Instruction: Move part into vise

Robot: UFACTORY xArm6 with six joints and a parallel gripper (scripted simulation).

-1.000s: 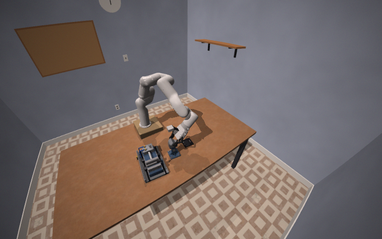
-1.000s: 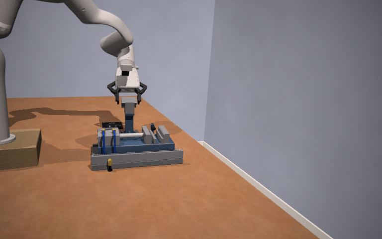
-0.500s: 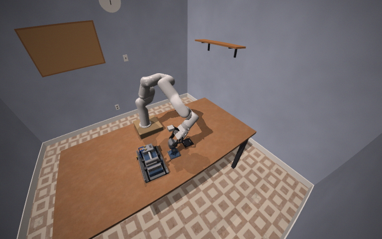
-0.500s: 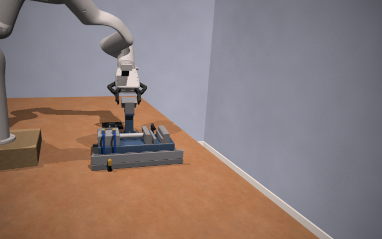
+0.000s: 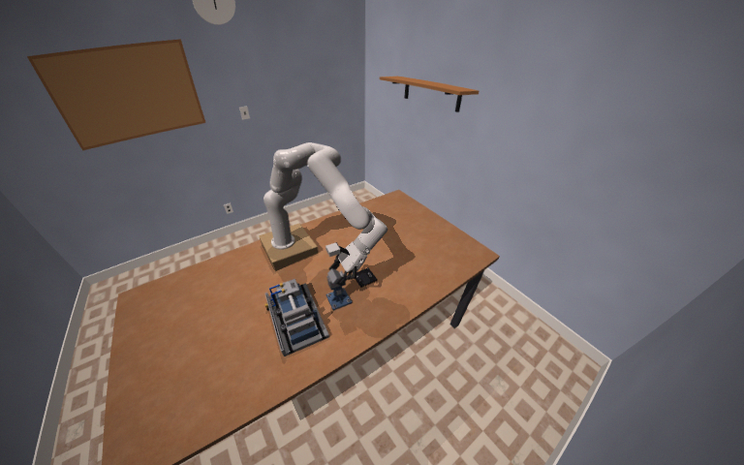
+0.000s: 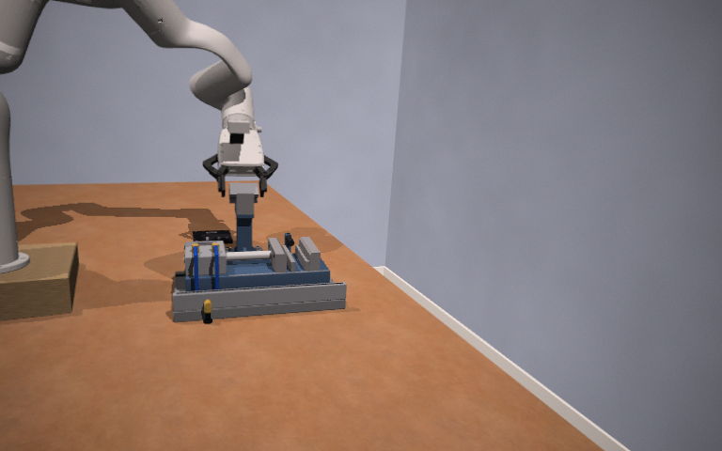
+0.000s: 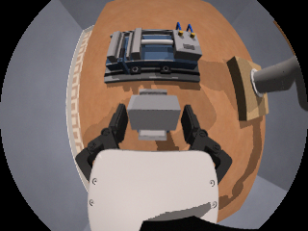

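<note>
Now: hand 1 cm to the left of the part and 1 cm above it. Round my hand: white cylinder rod 3 cm behind, 20 cm to the right, 8 cm below; then post 1 cm to the right, 10 cm below; then black work stop 6 cm ahead, 16 cm to the right, 7 cm below.
</note>
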